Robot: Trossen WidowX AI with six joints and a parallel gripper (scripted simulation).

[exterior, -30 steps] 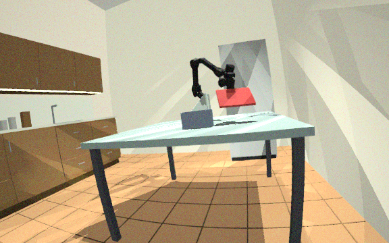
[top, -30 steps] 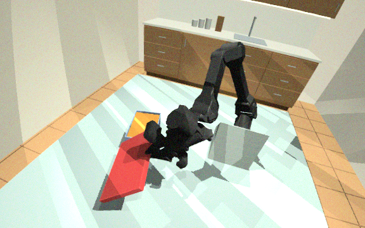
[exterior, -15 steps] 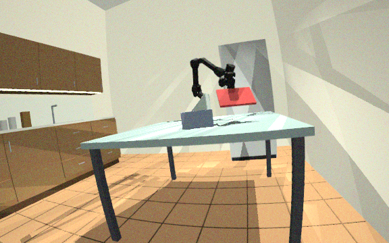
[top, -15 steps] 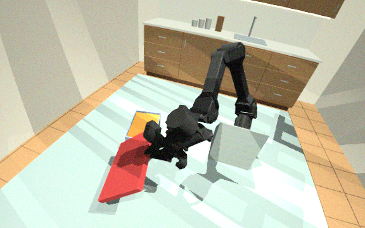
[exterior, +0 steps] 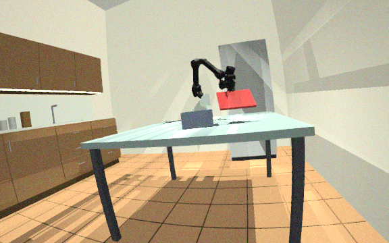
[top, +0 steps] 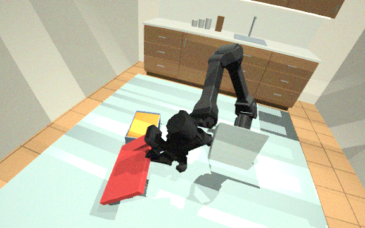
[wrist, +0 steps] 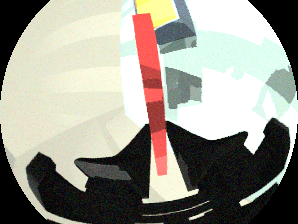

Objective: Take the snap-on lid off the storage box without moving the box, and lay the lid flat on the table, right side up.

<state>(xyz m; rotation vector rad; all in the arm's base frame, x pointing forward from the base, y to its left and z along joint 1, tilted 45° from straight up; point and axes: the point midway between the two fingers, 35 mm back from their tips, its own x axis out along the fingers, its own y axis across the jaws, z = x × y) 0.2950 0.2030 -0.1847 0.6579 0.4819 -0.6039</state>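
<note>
The lid lies 6 cm ahead of my gripper tip, 1 cm to the left of it and 5 cm below it. The rest, counted from my gripper tip: storage box (13 cm ahead, 26 cm to the right, 16 cm below).
</note>
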